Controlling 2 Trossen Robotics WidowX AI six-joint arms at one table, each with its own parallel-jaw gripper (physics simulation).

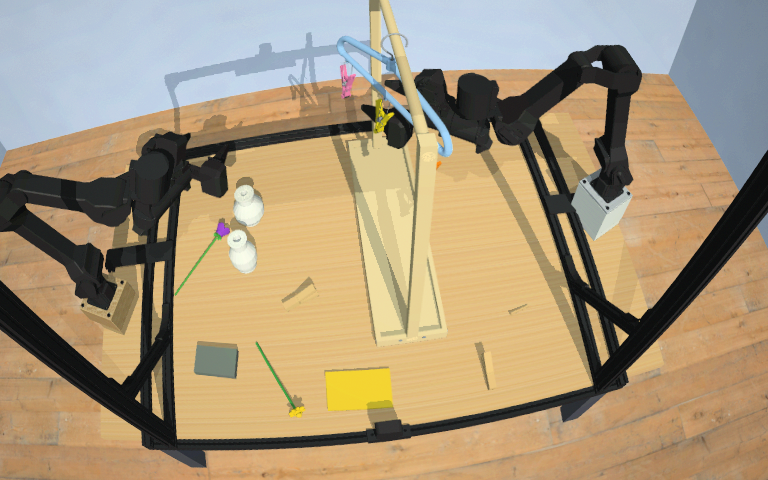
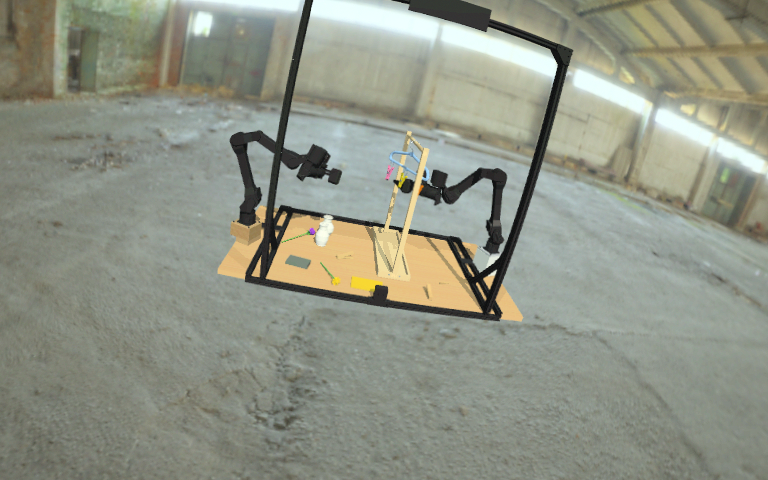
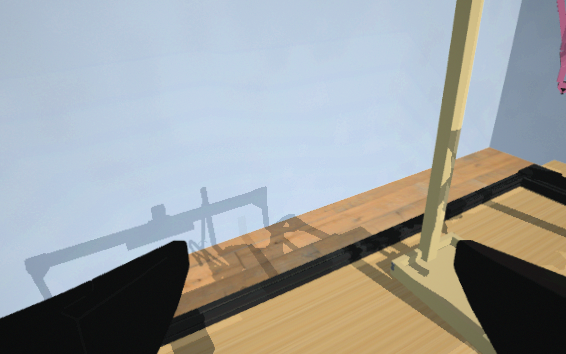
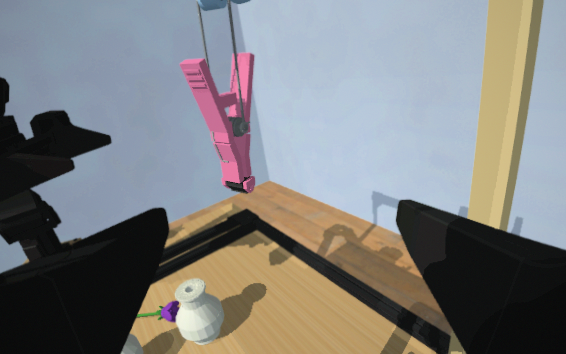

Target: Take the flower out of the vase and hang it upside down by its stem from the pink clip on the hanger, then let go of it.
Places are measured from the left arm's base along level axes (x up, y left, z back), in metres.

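Pixels of known places: left gripper, fingertip midpoint: [image 1: 208,140] [image 2: 330,172] [image 3: 320,253] [image 4: 94,150]; right gripper, fingertip midpoint: [image 1: 373,94] [image 2: 397,181] [image 4: 284,215]; left arm's base, origin of the base link: [image 1: 102,294] [image 2: 246,222]; right arm's base, origin of the base link: [image 1: 606,188] [image 2: 491,250].
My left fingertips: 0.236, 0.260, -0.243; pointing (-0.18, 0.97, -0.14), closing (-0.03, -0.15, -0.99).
Observation:
For each thing: its middle in the pictures, then the offset to it from my left fingertips, as dx, dy, dz. "*": a spot on its surface instead.
- purple flower, body centre: [image 1: 199,260] [image 4: 125,317] [image 2: 297,236] -0.303, -0.087, +0.069
- yellow flower, body centre: [image 1: 277,379] [image 2: 328,272] -0.303, -0.296, -0.183
- pink clip, surface spot: [image 4: 232,120] [image 1: 349,81] [image 2: 390,172] * +0.039, +0.146, -0.227
- blue hanger, surface spot: [image 1: 359,48] * +0.144, +0.120, -0.255
- yellow clip, surface spot: [image 1: 380,117] * +0.039, +0.065, -0.302
- orange piece, surface spot: [image 1: 438,164] * +0.061, -0.034, -0.411
- grey block, body centre: [image 1: 216,361] [image 2: 298,261] -0.305, -0.298, -0.049
- yellow sheet, body centre: [image 1: 358,390] [image 2: 366,284] -0.310, -0.274, -0.336
A purple flower [image 1: 222,229] [image 2: 312,231] [image 4: 170,311] lies on the table at the left. Its green stem points away from two upright white vases [image 1: 242,251] [image 1: 248,206], whose mouths hold no flower. A yellow flower [image 1: 296,412] [image 2: 335,280] lies near the front edge. The pink clip [image 1: 346,80] [image 2: 389,172] [image 4: 232,120] hangs from the blue hanger [image 1: 359,48]. My left gripper [image 1: 223,168] [image 2: 337,171] [image 3: 320,253] is open and empty, high behind the vases. My right gripper [image 1: 385,125] [image 2: 400,183] [image 4: 284,215] is open and empty by the yellow clip [image 1: 380,117].
The wooden stand [image 1: 421,237] [image 2: 412,212] [image 3: 442,185] rises from the table's middle. An orange piece [image 1: 438,164] shows partly behind its post. A grey block [image 1: 216,360], a yellow sheet [image 1: 359,388] and small wooden pieces [image 1: 300,297] [image 1: 489,370] lie in front. A black frame [image 1: 283,135] edges the table.

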